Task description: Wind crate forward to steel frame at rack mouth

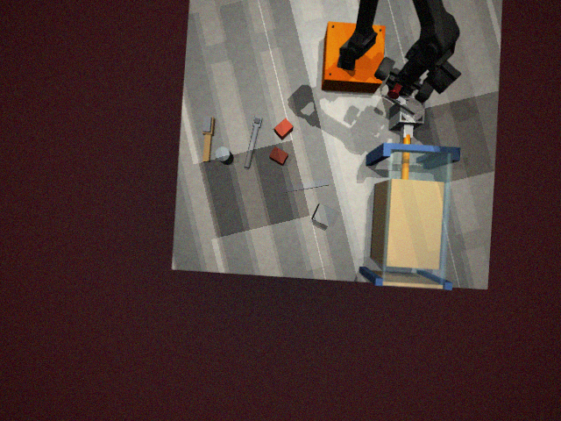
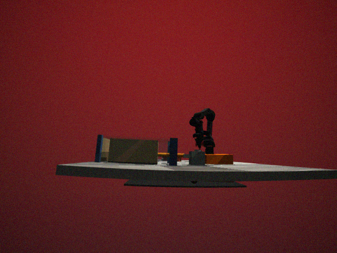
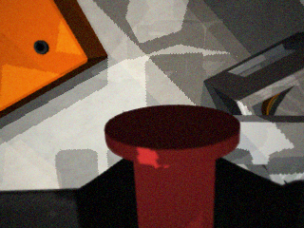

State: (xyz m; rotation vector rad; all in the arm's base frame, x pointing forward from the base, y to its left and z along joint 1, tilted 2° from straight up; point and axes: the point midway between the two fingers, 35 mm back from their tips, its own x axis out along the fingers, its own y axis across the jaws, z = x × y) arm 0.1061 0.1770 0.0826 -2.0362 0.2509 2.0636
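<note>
Now: the grey crank handle 40 mm to the left of my gripper tip, 10 mm below it and 10 mm ahead of it. Also, from my gripper tip: winch 80 mm to the left, 80 mm below, 20 mm ahead; red knob 20 mm above; blue frame 190 mm ahead, 120 mm to the left, 10 mm below.
</note>
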